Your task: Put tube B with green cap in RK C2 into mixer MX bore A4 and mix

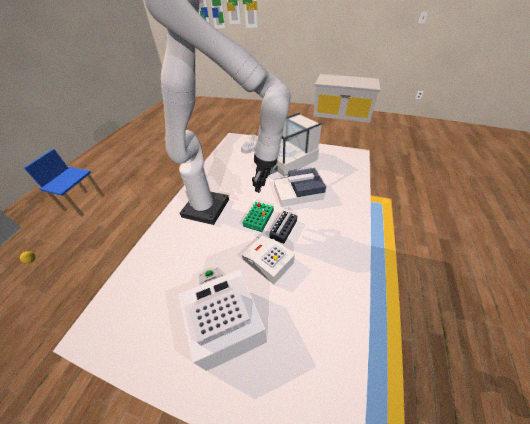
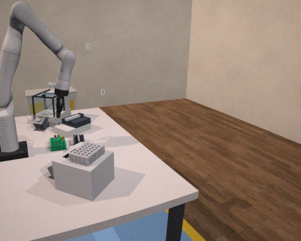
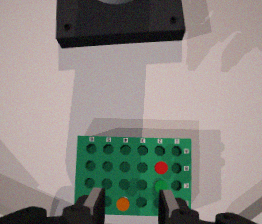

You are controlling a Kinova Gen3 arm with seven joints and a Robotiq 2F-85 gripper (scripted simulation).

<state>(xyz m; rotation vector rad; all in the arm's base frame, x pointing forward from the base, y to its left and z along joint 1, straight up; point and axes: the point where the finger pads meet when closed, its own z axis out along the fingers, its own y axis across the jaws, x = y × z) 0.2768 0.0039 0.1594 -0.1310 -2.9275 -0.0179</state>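
Now: the tube rack 2 cm behind my hand and 17 cm below it. From my hand the other things lie so: black magnet block (10 cm ahead, 3 cm to the right, 17 cm below); dry block (8 cm ahead, 19 cm to the right, 16 cm below); spectrophotometer (11 cm ahead, 20 cm to the left, 12 cm below).
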